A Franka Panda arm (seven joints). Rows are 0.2 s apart.
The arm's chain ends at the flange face. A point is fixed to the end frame.
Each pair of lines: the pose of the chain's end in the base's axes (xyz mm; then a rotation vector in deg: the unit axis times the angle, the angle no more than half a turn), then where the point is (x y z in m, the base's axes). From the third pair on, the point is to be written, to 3 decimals.
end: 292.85 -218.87 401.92 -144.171 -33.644 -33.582
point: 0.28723 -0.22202 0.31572
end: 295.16 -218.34 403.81 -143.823 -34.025 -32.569
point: 0.28860 -0.22124 0.31767
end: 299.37 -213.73 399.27 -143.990 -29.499 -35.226
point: 0.294 -0.214 0.313
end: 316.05 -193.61 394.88 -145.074 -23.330 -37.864
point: 0.312 -0.193 0.309
